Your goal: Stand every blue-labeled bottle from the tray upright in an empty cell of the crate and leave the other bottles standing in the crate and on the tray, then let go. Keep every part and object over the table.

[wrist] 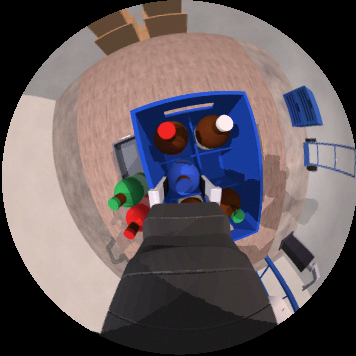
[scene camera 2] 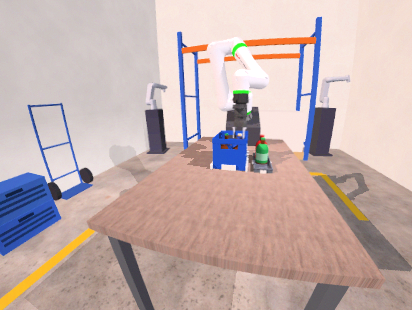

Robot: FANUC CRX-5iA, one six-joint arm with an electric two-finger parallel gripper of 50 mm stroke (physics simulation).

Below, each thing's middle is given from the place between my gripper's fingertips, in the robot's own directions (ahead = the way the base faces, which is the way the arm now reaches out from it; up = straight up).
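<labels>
Distances from my hand: blue-labeled bottle (wrist: pixel 183 177), 10 mm behind, 70 mm below; green bottle (wrist: pixel 128 191), 10 mm ahead, 140 mm to the left, 70 mm below; red-capped bottle (wrist: pixel 170 137), 10 mm to the right, 80 mm ahead, 70 mm below; white-capped bottle (wrist: pixel 211 131), 60 mm ahead, 100 mm to the right, 70 mm below.
</labels>
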